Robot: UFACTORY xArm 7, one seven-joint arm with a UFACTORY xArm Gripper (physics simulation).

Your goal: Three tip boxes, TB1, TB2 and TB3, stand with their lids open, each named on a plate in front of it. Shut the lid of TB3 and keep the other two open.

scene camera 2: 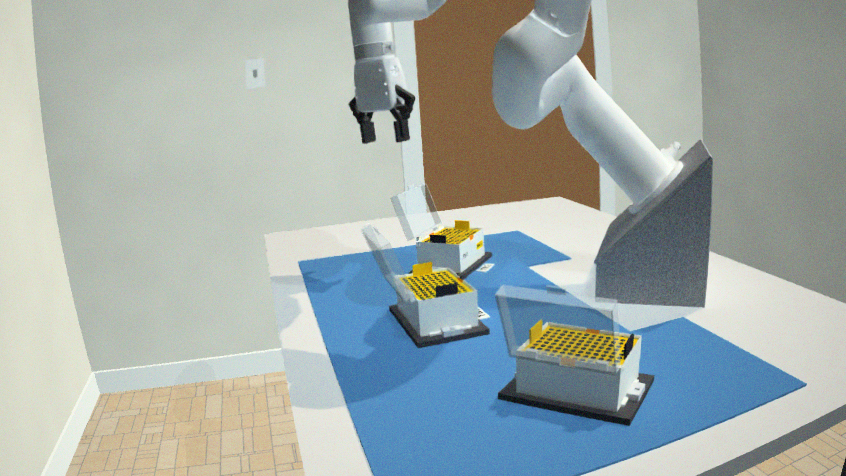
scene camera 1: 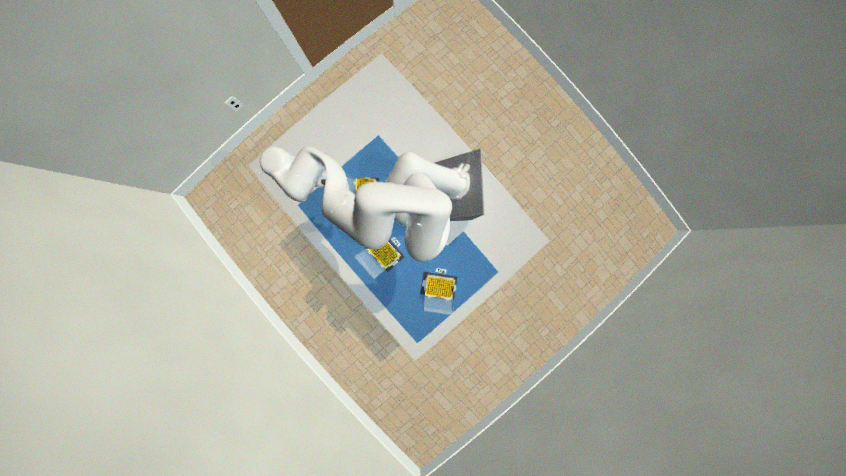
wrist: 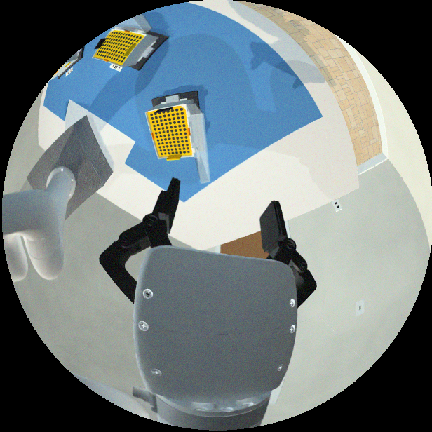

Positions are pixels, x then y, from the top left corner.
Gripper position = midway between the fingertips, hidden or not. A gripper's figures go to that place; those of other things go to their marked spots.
The gripper (scene camera 2: 385, 141) is 116 cm from the lens. A tip box (scene camera 2: 425, 284): 88 cm from the lens. A clear lid (scene camera 2: 416, 211): 117 cm from the lens. A clear lid (scene camera 2: 551, 326) is 58 cm from the lens.
